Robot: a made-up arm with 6 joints. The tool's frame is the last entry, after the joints.
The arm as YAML. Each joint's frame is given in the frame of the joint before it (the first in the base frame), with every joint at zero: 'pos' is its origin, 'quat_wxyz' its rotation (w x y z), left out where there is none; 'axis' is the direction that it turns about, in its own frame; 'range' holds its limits. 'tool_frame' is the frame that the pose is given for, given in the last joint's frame.
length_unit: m
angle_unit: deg
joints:
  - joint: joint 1
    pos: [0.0, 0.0, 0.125]
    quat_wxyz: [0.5, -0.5, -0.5, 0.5]
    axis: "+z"
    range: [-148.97, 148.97]
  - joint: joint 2
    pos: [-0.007, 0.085, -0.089]
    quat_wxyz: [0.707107, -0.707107, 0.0, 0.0]
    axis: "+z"
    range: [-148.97, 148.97]
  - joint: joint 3
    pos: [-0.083, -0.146, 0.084]
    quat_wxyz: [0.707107, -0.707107, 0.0, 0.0]
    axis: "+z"
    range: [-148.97, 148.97]
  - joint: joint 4
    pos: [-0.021, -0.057, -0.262]
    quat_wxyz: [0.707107, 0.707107, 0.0, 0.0]
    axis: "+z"
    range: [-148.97, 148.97]
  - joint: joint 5
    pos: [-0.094, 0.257, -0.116]
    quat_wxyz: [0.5, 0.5, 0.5, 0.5]
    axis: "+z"
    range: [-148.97, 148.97]
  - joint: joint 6
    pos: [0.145, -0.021, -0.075]
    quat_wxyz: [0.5, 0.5, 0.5, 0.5]
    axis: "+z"
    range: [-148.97, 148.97]
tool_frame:
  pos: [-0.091, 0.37, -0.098]
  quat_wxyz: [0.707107, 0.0, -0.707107, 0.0]
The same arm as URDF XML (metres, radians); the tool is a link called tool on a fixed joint. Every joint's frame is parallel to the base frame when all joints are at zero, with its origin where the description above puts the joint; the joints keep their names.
<robot name="arm">
<joint name="joint 1" type="revolute"><parent link="base"/><child link="link1"/><origin xyz="0 0 0.125"/><axis xyz="-1 0 0"/><limit lower="-2.6" upper="2.6"/></joint>
<joint name="joint 2" type="revolute"><parent link="link1"/><child link="link2"/><origin xyz="0.089 -0.007 -0.085"/><axis xyz="0 0 -1"/><limit lower="-2.6" upper="2.6"/></joint>
<joint name="joint 3" type="revolute"><parent link="link2"/><child link="link3"/><origin xyz="-0.146 -0.083 -0.084"/><axis xyz="1 0 0"/><limit lower="-2.6" upper="2.6"/></joint>
<joint name="joint 4" type="revolute"><parent link="link3"/><child link="link4"/><origin xyz="-0.262 -0.021 -0.057"/><axis xyz="0 0 -1"/><limit lower="-2.6" upper="2.6"/></joint>
<joint name="joint 5" type="revolute"><parent link="link4"/><child link="link5"/><origin xyz="0.257 -0.094 0.116"/><axis xyz="0 1 0"/><limit lower="-2.6" upper="2.6"/></joint>
<joint name="joint 6" type="revolute"><parent link="link5"/><child link="link6"/><origin xyz="0.145 -0.075 0.021"/><axis xyz="1 0 0"/><limit lower="-2.6" upper="2.6"/></joint>
<joint name="tool_fixed" type="fixed"><parent link="link6"/><child link="tool"/><origin xyz="-0.098 0.37 0.091"/></joint>
<link name="base"/>
<link name="link1"/>
<link name="link2"/>
<link name="link3"/>
<link name="link4"/>
<link name="link5"/>
<link name="link6"/>
<link name="tool"/>
</robot>

